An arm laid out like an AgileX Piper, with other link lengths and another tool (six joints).
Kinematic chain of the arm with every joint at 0, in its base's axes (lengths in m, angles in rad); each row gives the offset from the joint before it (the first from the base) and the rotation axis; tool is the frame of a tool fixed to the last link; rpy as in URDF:
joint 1: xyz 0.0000 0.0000 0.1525 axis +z
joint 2: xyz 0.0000 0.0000 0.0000 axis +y
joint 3: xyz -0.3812 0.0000 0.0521 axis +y
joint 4: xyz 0.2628 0.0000 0.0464 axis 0.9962 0 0.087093
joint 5: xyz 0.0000 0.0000 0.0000 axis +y
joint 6: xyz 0.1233 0.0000 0.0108 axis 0.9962 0 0.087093
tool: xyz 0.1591 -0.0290 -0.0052 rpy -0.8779 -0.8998 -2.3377
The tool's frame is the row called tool.
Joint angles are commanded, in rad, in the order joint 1, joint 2, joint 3, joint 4, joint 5, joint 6. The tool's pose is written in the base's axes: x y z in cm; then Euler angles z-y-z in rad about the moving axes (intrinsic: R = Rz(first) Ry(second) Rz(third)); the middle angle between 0 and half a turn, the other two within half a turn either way. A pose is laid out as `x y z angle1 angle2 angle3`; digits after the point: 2 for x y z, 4 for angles.
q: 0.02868, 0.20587, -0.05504, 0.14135, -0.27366, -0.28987
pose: 18.28 -3.71 33.15 -0.1584 1.0197 -2.7306
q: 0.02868, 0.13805, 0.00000, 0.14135, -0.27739, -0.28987
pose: 17.40 -3.75 31.46 -0.1608 1.0035 -2.7270
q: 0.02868, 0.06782, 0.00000, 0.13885, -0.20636, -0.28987
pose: 16.66 -3.48 30.71 -0.1494 1.0032 -2.7298
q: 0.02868, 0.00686, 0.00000, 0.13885, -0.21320, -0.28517
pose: 15.64 -3.53 31.86 -0.1607 0.9373 -2.7093
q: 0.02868, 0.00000, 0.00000, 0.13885, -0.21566, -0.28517
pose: 15.51 -3.54 32.04 -0.1624 0.9282 -2.7071
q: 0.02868, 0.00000, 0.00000, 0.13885, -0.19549, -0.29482
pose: 15.65 -3.47 31.52 -0.1528 0.9463 -2.7233
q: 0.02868, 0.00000, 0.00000, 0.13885, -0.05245, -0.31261
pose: 16.33 -2.92 27.65 -0.1109 1.0834 -2.7722
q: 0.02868, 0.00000, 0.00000, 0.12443, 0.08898, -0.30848
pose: 16.45 -2.42 23.73 -0.0803 1.2211 -2.8041
